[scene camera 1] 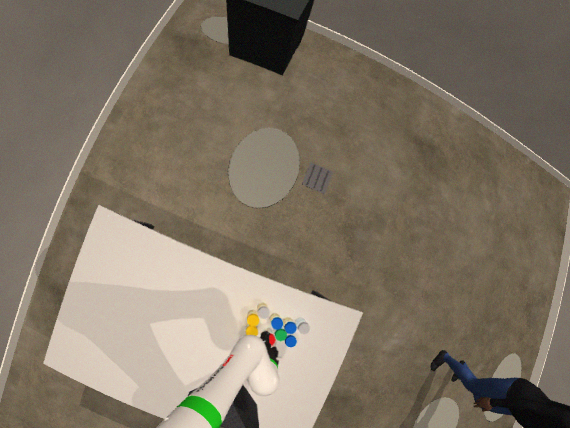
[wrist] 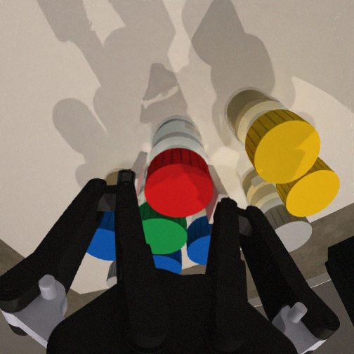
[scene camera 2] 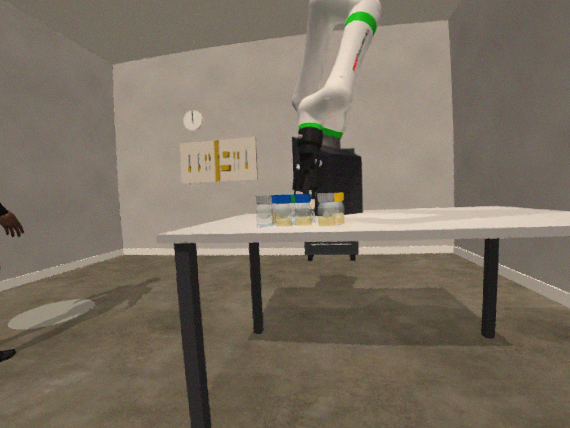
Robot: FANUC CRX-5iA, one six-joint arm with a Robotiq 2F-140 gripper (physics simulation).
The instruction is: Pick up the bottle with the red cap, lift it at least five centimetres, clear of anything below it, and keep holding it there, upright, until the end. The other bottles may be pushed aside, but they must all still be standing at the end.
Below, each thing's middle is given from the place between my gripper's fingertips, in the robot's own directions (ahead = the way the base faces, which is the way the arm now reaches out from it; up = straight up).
My gripper is now 1 cm to the right of the red-capped bottle (wrist: 178,183) and 1 cm past it. From my hand the other things lie so: green-capped bottle (wrist: 165,234): 3 cm to the right, 3 cm ahead.
